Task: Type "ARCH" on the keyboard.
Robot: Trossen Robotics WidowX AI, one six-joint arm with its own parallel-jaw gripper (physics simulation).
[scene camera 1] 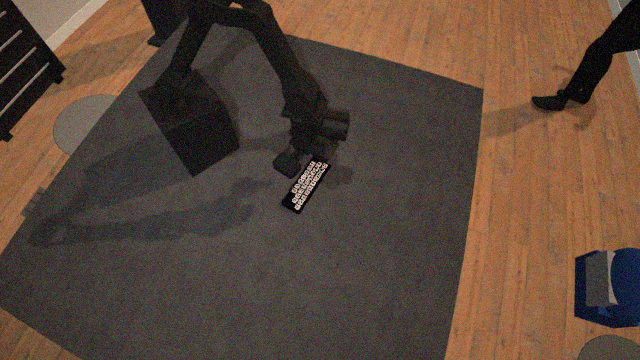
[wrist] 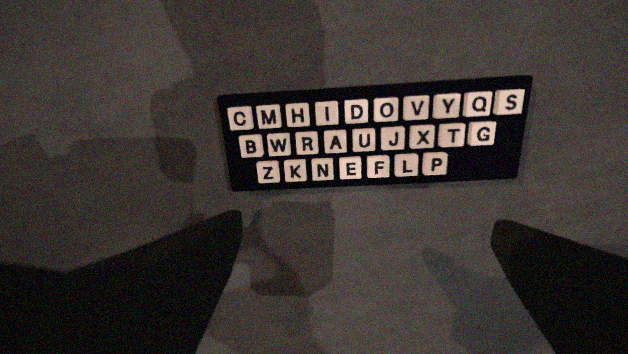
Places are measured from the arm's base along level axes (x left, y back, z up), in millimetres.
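Where they show: gripper, between the fingertips: (scene camera 1: 304,162) (wrist: 364,227); arm's base, origin of its link: (scene camera 1: 174,111).
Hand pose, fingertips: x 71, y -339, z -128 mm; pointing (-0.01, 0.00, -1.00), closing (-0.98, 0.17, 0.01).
Things, the pixels of their centre, and the offset from my fingertips. Level surfaces: height alone.
- black keyboard, middle of its body: (wrist: 369,137) (scene camera 1: 306,183) dx -16, dy -12, dz -92 mm
- dark mat, height of its surface: dz -100 mm
- R key, middle of its body: (wrist: 307,142) dx +23, dy -16, dz -86 mm
- C key, middle of its body: (wrist: 240,118) dx +61, dy -37, dz -86 mm
- H key, middle of its body: (wrist: 297,114) dx +26, dy -33, dz -86 mm
A black keyboard (scene camera 1: 306,186) (wrist: 375,140) with pale letter keys lies on the dark mat (scene camera 1: 390,240). In the wrist view its letters read upright, tilted slightly. The A key (wrist: 335,142) and R key (wrist: 307,143) are in the middle row. The C key (wrist: 240,118) is at the left end of the top row, and the H key (wrist: 298,114) is third from the left there. My gripper (scene camera 1: 307,156) (wrist: 364,226) is open and empty, fingers wide apart. In the wrist view both fingertips appear below the keyboard's lower edge. No key looks visibly pressed.
A black box (scene camera 1: 200,140) stands on the mat beneath the arm's base. A dark drawer unit (scene camera 1: 25,65) is at the upper left. Dark legs of a figure (scene camera 1: 585,75) show at the upper right. A blue object (scene camera 1: 627,285) is at the lower right. Shadows cross the mat.
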